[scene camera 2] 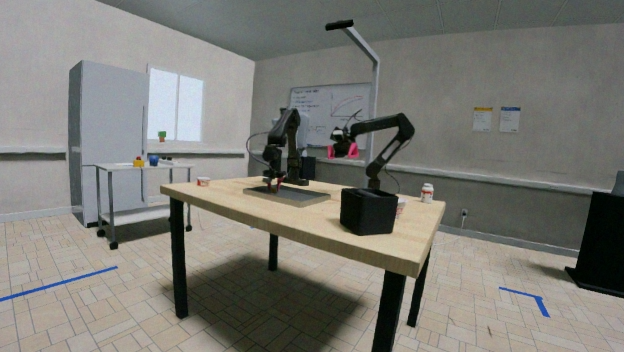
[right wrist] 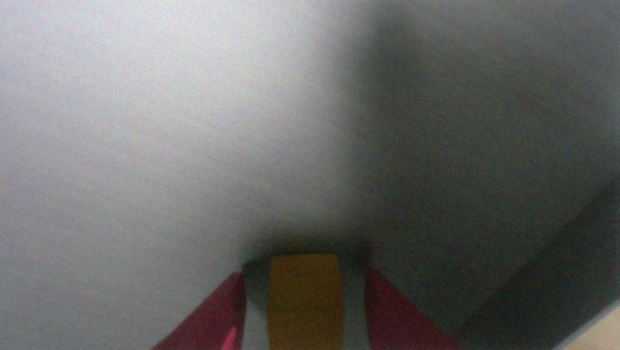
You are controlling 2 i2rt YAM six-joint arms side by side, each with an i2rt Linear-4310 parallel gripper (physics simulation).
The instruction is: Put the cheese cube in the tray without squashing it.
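The cheese cube (right wrist: 306, 312), a yellow-brown block, stands on the grey metal tray (right wrist: 150, 150) (scene camera 2: 307, 197), near one of its edges. My right gripper (right wrist: 305, 285) (scene camera 2: 276, 184) is open and low over the tray, with its pink fingers on both sides of the cube. A narrow gap shows between each finger and the cube in the right wrist view. The cube's lower part runs out of that view. My left gripper (scene camera 2: 342, 151) is open and empty, high above the back of the table, well apart from the tray.
A black open bin (scene camera 2: 369, 214) stands on the wooden table (scene camera 2: 225, 199) to the right of the tray. A red and white tub (scene camera 2: 203, 181) is at the table's left, white bottles (scene camera 2: 426, 194) at its back right. Another tub (scene camera 2: 400, 207) is partly hidden behind the bin.
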